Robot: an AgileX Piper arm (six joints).
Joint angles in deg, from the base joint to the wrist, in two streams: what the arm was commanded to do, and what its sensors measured. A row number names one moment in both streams.
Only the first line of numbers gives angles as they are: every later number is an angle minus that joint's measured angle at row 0.
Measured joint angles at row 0:
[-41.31, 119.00, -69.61, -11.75, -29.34, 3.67]
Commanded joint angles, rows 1 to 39:
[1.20, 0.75, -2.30, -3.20, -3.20, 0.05]
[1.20, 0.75, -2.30, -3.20, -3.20, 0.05]
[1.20, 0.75, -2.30, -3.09, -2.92, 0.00]
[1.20, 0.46, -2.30, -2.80, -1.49, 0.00]
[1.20, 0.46, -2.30, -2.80, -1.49, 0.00]
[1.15, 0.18, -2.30, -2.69, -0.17, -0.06]
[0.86, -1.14, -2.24, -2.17, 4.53, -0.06]
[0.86, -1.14, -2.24, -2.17, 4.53, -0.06]
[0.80, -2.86, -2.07, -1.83, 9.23, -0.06]
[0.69, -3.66, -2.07, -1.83, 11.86, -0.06]
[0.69, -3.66, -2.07, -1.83, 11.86, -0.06]
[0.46, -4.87, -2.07, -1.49, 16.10, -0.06]
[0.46, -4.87, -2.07, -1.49, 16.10, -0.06]
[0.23, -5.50, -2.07, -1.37, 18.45, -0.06]
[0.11, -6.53, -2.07, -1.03, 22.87, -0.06]
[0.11, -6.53, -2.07, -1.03, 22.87, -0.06]
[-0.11, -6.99, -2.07, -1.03, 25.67, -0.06]
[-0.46, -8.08, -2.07, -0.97, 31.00, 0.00]
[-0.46, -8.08, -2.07, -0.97, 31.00, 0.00]
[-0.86, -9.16, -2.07, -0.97, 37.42, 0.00]
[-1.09, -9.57, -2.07, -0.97, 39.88, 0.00]
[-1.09, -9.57, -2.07, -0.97, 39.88, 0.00]
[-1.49, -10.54, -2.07, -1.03, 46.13, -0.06]
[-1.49, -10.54, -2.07, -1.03, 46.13, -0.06]
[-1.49, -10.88, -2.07, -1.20, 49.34, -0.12]
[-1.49, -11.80, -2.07, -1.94, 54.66, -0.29]
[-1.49, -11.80, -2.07, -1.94, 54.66, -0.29]
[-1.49, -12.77, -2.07, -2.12, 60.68, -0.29]
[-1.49, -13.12, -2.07, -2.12, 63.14, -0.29]
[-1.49, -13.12, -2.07, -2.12, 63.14, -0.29]
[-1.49, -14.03, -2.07, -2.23, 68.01, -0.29]
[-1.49, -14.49, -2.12, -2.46, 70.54, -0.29]
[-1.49, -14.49, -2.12, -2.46, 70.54, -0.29]
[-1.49, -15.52, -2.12, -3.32, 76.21, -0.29]
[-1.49, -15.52, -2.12, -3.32, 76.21, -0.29]
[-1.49, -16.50, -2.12, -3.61, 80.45, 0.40]
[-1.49, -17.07, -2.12, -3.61, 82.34, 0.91]
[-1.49, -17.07, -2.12, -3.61, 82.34, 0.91]
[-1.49, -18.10, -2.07, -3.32, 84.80, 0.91]
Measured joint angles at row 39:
[-1.20, -16.33, -1.90, -3.03, 80.22, 0.46]
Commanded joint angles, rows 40 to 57:
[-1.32, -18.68, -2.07, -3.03, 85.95, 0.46]
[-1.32, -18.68, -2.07, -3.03, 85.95, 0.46]
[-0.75, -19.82, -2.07, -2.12, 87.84, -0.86]
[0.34, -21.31, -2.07, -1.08, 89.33, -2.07]
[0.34, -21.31, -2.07, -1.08, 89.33, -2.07]
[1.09, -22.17, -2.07, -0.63, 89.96, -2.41]
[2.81, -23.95, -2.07, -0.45, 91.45, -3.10]
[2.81, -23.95, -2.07, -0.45, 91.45, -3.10]
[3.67, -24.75, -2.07, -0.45, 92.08, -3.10]
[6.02, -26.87, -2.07, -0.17, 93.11, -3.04]
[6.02, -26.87, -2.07, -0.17, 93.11, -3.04]
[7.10, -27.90, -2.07, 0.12, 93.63, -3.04]
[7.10, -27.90, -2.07, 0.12, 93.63, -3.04]
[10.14, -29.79, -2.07, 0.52, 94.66, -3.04]
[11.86, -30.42, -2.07, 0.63, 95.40, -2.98]
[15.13, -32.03, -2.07, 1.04, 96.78, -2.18]
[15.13, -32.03, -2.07, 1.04, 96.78, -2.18]
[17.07, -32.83, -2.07, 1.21, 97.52, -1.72]
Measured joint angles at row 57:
[12.83, -30.65, -1.90, 0.29, 95.12, -2.47]
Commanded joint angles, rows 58 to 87:
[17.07, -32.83, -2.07, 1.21, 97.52, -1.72]
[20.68, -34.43, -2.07, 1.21, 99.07, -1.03]
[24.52, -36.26, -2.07, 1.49, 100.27, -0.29]
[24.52, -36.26, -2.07, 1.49, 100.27, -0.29]
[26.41, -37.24, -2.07, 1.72, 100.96, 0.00]
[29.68, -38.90, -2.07, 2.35, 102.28, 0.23]
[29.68, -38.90, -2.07, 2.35, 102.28, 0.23]
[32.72, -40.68, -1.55, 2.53, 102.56, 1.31]
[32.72, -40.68, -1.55, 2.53, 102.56, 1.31]
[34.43, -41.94, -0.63, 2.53, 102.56, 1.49]
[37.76, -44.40, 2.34, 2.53, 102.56, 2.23]
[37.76, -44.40, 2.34, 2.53, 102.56, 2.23]
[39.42, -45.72, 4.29, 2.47, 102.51, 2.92]
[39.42, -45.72, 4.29, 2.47, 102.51, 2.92]
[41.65, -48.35, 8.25, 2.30, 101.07, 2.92]
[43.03, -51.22, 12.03, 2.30, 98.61, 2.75]
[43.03, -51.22, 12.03, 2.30, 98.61, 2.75]
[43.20, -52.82, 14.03, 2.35, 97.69, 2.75]
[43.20, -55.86, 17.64, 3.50, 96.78, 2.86]
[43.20, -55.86, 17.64, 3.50, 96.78, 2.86]
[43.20, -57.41, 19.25, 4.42, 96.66, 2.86]
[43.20, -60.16, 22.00, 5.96, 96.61, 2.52]
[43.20, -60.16, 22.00, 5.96, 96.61, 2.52]
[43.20, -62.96, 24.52, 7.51, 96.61, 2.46]
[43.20, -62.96, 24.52, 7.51, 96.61, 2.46]
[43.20, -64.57, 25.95, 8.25, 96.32, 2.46]
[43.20, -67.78, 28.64, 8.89, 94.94, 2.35]
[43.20, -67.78, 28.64, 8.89, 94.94, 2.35]
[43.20, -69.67, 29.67, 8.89, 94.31, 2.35]
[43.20, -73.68, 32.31, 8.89, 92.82, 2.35]
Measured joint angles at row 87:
[43.20, -68.75, 29.10, 8.60, 95.17, 2.58]
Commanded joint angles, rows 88 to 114:
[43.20, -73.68, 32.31, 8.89, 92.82, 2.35]
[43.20, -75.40, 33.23, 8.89, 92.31, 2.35]
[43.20, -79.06, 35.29, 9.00, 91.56, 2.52]
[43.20, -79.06, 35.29, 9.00, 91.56, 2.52]
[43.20, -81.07, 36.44, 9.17, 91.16, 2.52]
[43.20, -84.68, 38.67, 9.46, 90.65, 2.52]
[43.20, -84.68, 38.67, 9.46, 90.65, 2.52]
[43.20, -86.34, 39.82, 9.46, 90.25, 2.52]
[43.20, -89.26, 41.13, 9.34, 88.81, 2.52]
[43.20, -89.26, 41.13, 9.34, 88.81, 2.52]
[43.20, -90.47, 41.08, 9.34, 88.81, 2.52]
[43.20, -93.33, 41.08, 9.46, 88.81, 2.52]
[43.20, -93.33, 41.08, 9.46, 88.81, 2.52]
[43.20, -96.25, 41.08, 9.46, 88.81, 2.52]
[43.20, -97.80, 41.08, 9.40, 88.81, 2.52]
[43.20, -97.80, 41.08, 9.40, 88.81, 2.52]
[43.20, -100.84, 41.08, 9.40, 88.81, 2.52]
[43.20, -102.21, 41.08, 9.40, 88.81, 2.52]
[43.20, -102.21, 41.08, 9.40, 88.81, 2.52]
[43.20, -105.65, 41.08, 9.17, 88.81, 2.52]
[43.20, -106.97, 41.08, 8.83, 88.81, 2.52]
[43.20, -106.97, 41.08, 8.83, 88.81, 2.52]
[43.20, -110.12, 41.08, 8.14, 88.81, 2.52]
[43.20, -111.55, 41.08, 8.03, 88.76, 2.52]
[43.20, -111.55, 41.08, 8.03, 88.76, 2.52]
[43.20, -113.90, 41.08, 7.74, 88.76, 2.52]
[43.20, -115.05, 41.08, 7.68, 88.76, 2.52]
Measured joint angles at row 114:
[43.20, -112.07, 40.85, 8.60, 89.21, 2.58]
